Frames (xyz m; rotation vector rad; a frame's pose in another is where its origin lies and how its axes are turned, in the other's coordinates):
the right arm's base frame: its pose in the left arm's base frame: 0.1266 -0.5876 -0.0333 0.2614 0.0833 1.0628
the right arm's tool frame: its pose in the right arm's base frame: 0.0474 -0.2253 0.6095 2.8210 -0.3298 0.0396
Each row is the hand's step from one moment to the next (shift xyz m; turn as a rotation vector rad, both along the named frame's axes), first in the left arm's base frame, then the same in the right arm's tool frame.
Working: the left arm's base frame: its pose in the right arm's tool frame: 0.2158 -0.8654 0.4860 -2.8677 -1.2609 -0.1078

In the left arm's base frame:
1: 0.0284 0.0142 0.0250 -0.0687 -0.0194 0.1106
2: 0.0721 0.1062 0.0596 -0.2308 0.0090 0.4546
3: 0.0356 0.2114 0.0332 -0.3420 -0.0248 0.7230
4: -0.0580 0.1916 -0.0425 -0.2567 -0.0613 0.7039
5: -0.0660 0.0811 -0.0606 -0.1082 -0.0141 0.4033
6: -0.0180 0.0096 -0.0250 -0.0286 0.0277 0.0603
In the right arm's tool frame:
1: 0.0311 0.0121 -0.0228 -0.0539 -0.0337 -0.1153
2: 0.1304 -0.0167 -0.0525 -0.1216 -0.1604 -0.4685
3: 0.1816 -0.1156 -0.0263 -0.2053 -0.2102 -0.7443
4: 0.0994 -0.1737 0.0426 -0.1759 -0.1234 -0.7204
5: 0.0116 -0.1055 0.0578 -0.0591 -0.0563 -0.4098
6: -0.0066 -0.0206 0.0240 0.0047 -0.0377 -0.0615

